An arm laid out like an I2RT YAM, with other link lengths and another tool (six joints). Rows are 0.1 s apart.
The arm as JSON. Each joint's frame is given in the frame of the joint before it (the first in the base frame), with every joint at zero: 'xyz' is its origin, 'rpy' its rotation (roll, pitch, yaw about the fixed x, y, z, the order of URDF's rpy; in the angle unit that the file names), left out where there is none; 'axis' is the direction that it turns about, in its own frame. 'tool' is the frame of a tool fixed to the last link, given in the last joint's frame.
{
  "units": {
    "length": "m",
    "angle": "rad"
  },
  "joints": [
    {
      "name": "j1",
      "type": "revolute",
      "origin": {
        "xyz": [
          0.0,
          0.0,
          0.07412
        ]
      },
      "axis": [
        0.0,
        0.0,
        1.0
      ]
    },
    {
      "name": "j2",
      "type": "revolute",
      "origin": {
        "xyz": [
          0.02,
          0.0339,
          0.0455
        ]
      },
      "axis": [
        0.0,
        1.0,
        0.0
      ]
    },
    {
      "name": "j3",
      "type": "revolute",
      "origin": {
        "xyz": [
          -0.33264,
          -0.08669,
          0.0
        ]
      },
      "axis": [
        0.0,
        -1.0,
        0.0
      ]
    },
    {
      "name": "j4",
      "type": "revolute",
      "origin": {
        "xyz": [
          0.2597,
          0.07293,
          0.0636
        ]
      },
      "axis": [
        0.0,
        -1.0,
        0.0
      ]
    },
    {
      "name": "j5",
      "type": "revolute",
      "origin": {
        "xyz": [
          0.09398,
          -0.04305,
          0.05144
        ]
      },
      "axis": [
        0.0,
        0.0,
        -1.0
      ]
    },
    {
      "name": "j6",
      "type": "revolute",
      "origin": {
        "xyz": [
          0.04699,
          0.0,
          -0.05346
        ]
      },
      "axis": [
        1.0,
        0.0,
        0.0
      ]
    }
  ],
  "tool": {
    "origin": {
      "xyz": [
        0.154,
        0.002,
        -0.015
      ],
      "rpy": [
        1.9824,
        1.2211,
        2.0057
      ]
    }
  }
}
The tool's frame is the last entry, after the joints.
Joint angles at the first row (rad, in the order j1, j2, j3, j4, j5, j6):
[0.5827, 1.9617, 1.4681, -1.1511, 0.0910, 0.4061]
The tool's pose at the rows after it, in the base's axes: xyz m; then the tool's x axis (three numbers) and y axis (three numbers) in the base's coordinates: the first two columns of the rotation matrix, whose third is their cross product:
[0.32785 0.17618 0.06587 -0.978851 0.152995 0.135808 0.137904 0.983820 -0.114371]
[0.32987 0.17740 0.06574 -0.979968 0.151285 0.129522 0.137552 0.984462 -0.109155]
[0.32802 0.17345 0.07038 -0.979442 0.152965 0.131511 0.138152 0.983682 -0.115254]
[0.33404 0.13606 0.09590 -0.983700 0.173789 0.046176 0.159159 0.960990 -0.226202]
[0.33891 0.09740 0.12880 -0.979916 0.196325 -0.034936 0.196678 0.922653 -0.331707]
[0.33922 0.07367 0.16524 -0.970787 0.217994 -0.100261 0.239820 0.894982 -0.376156]
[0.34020 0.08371 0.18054 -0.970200 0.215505 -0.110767 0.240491 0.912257 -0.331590]
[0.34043 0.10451 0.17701 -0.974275 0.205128 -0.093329 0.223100 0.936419 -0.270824]
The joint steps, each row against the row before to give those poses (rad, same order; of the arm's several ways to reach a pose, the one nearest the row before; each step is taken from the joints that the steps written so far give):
[0.0004, 0.0031, 0.0000, 0.0069, 0.0000, -0.0004]
[0.0000, -0.0004, 0.0000, 0.0080, 0.0004, -0.0012]
[-0.0042, -0.0092, 0.0034, -0.0180, 0.0034, -0.0030]
[-0.0187, -0.0469, 0.0145, -0.0728, 0.1404, 0.0015]
[-0.0267, -0.0416, 0.0374, -0.0946, 0.1358, 0.0077]
[-0.0179, -0.0450, 0.0565, -0.0927, 0.0793, 0.0171]
[0.0091, -0.0168, 0.0484, -0.0256, -0.0278, 0.0000]
[0.0195, 0.0016, 0.0069, 0.0256, -0.0591, 0.0000]

